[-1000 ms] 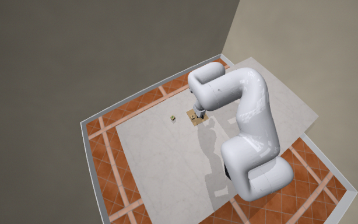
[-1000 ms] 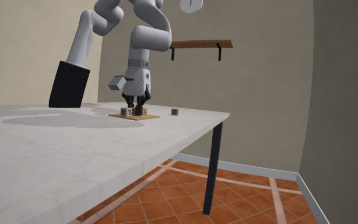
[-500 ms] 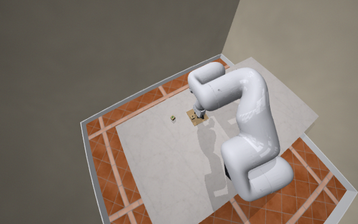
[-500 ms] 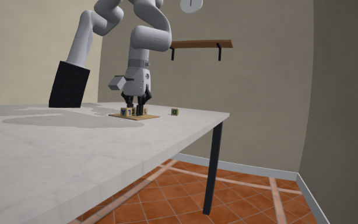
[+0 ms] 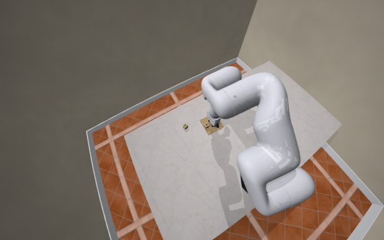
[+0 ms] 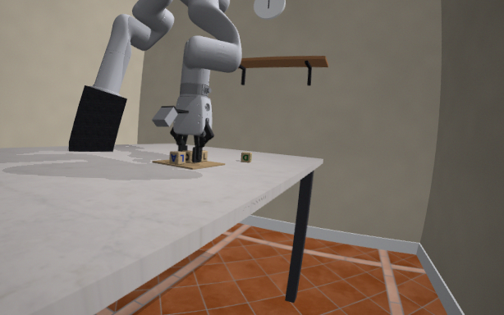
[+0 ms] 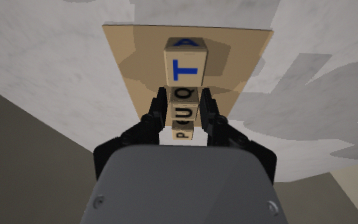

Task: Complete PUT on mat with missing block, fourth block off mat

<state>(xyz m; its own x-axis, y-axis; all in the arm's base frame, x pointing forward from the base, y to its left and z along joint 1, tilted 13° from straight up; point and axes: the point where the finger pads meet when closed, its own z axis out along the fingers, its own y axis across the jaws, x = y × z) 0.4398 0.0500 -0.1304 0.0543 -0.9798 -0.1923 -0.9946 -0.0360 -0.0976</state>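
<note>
The tan mat lies 2 cm below my hand.
</note>
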